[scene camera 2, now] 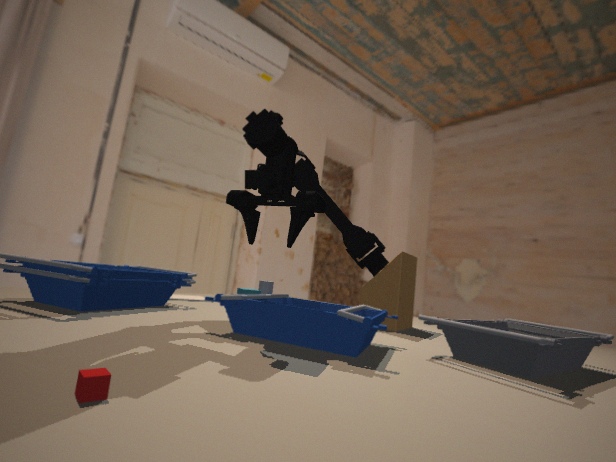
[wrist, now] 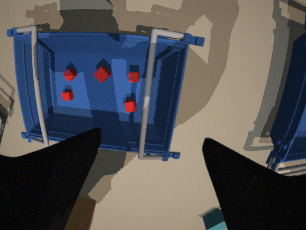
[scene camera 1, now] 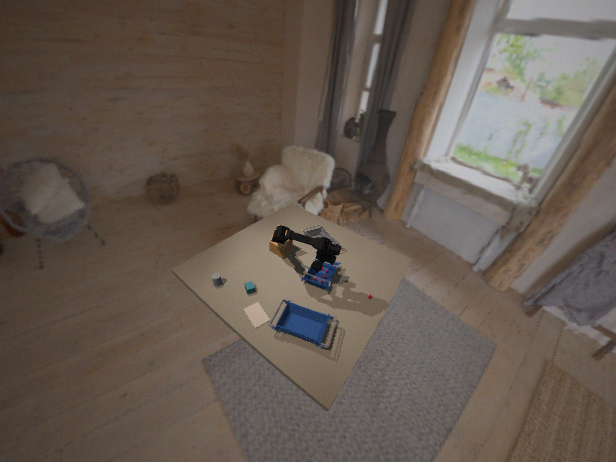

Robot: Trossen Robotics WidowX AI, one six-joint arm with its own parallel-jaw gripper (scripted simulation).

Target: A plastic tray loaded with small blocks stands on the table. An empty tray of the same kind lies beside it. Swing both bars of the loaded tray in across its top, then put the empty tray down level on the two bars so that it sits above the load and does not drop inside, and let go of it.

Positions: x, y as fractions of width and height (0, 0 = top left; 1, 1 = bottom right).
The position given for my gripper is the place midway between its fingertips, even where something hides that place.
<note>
My gripper (scene camera 2: 0.44, 0.53) is open and holds nothing. Further things: a grey tray (scene camera 2: 0.86, 0.76) and a red cube (scene camera 2: 0.15, 0.83).
My gripper is seen too in the wrist view (wrist: 0.50, 0.61).
</note>
